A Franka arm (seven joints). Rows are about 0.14 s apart.
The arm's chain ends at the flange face. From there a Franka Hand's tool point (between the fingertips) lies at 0.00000 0.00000 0.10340 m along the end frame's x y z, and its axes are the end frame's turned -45 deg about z.
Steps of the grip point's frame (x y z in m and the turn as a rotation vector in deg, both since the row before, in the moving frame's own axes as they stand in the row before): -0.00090, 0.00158, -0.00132, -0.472, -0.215, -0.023; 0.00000, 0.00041, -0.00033, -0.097, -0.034, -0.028; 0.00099, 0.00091, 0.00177, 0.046, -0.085, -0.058; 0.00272, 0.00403, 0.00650, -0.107, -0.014, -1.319; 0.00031, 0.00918, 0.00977, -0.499, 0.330, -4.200; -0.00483, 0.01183, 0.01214, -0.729, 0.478, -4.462; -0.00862, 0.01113, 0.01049, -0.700, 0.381, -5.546; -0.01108, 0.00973, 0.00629, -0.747, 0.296, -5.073
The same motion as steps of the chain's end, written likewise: 0.00015, 0.00088, -0.00132, -0.486, 0.182, -0.023; 0.00021, 0.00012, -0.00033, -0.093, 0.045, -0.028; 0.00151, -0.00011, 0.00177, -0.028, -0.093, -0.058; 0.00465, 0.00077, 0.00650, -0.086, 0.066, -1.319; 0.00565, 0.00610, 0.00978, -0.120, 0.586, -4.200; 0.00340, 0.01152, 0.01215, -0.177, 0.853, -4.462; 0.00038, 0.01363, 0.01050, -0.226, 0.764, -5.546; -0.00231, 0.01420, 0.00630, -0.319, 0.738, -5.073
